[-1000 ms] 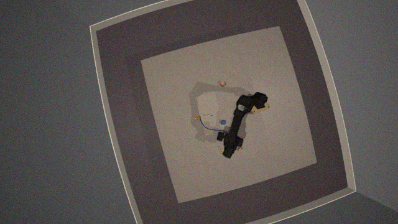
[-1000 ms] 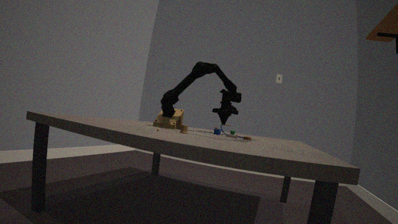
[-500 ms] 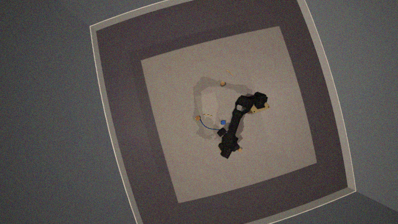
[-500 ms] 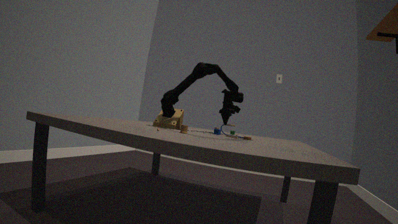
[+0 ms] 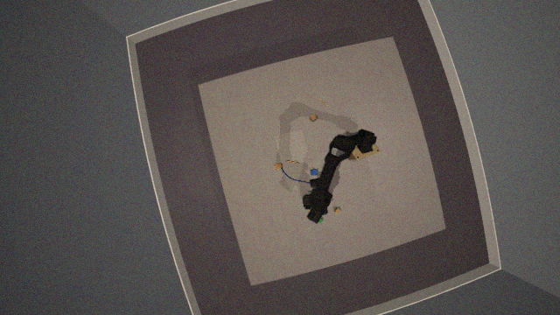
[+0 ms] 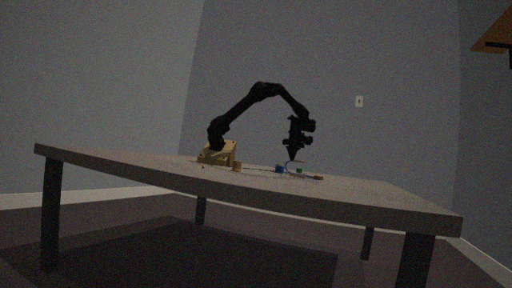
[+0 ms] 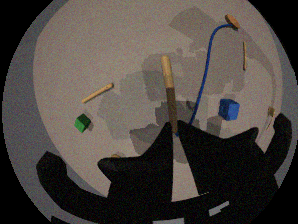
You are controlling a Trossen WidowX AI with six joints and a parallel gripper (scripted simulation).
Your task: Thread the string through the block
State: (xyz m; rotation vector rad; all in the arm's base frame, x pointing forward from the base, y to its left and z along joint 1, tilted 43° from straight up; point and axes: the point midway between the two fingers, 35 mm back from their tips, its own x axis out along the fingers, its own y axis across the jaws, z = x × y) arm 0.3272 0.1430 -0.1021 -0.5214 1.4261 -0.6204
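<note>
The thin wooden stick is 2 cm ahead of my gripper tip. The rest, counted from my gripper tip: green cube 1 cm ahead, 17 cm to the left, 5 cm below; then blue block 3 cm behind, 11 cm to the right, 5 cm below; then round wooden button 17 cm ahead, 20 cm to the right, 5 cm below.
</note>
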